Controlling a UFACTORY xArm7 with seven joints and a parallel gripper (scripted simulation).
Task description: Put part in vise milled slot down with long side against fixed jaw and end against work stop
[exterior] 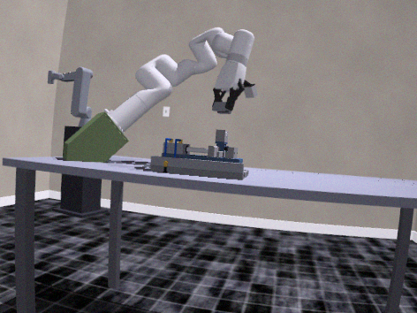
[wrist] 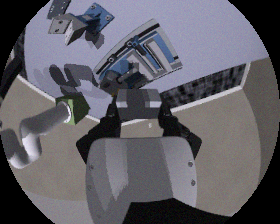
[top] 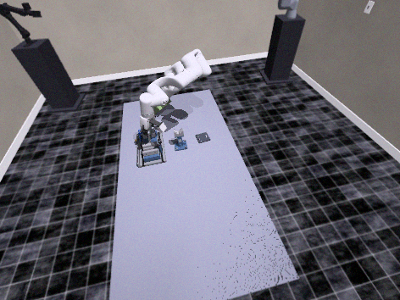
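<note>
My hand is 20 cm above the blue vise bed, 5 cm past it and 3 cm to the left of it. Round my hand: part 2 cm below; air cylinder 16 cm below, 14 cm behind, 5 cm to the right.
</note>
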